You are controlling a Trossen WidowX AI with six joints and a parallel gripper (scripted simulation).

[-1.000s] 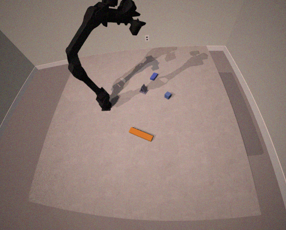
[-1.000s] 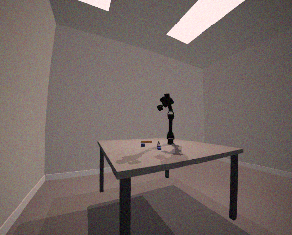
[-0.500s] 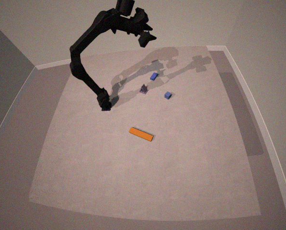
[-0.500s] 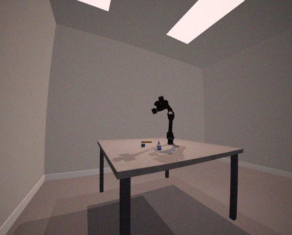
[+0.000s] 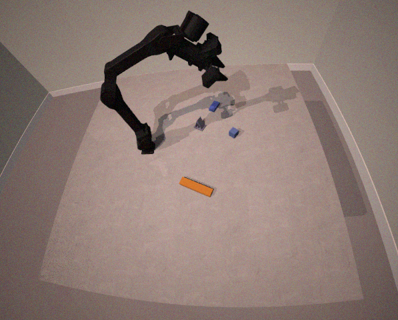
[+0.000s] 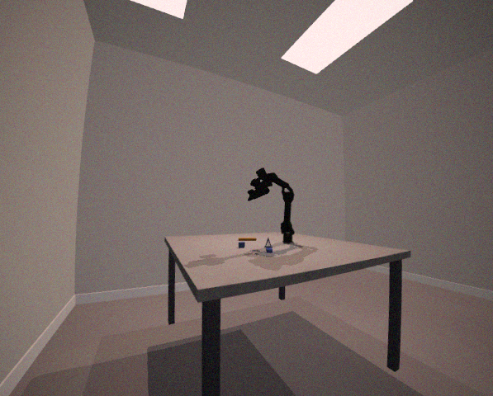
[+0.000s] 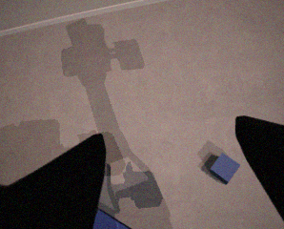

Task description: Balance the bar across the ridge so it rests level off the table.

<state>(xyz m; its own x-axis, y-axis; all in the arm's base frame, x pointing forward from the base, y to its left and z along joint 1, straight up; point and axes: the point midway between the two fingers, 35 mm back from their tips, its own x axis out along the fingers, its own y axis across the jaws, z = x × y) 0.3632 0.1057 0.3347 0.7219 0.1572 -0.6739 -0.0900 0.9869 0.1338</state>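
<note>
My gripper tip is 140 mm past the orange bar, 320 mm to the left of it and 300 mm above it.
</note>
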